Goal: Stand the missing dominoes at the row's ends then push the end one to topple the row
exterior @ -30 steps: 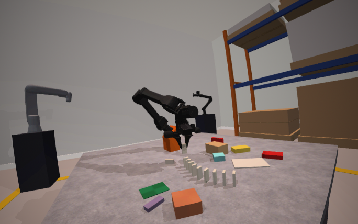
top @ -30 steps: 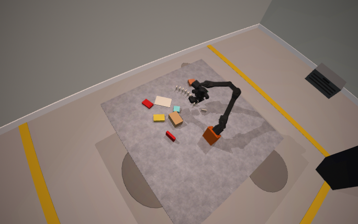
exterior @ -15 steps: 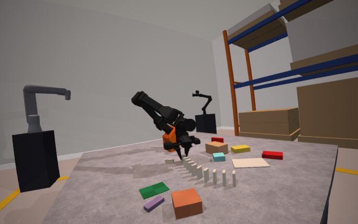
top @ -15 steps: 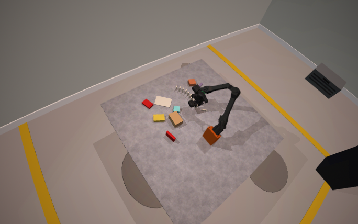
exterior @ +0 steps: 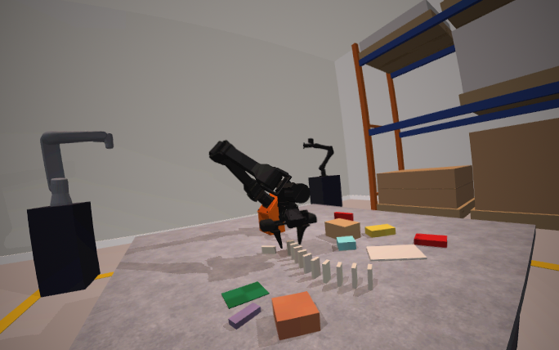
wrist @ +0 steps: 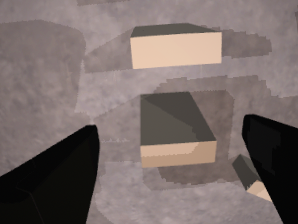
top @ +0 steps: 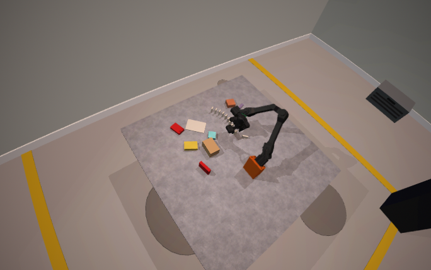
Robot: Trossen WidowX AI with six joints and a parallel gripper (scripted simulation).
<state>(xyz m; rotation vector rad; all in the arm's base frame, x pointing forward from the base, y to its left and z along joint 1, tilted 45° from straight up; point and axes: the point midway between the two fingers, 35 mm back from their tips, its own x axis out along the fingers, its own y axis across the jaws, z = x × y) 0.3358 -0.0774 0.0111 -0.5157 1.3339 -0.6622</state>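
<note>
The green tile is 20 cm to the right of my gripper tip, 14 cm ahead of it and 3 cm below it. From my gripper tip the other things lie so: purple block: 23 cm ahead, 22 cm to the right, 2 cm below; teal block: 18 cm to the left, 7 cm ahead, 2 cm below; tan box: 25 cm to the left, 2 cm behind.
</note>
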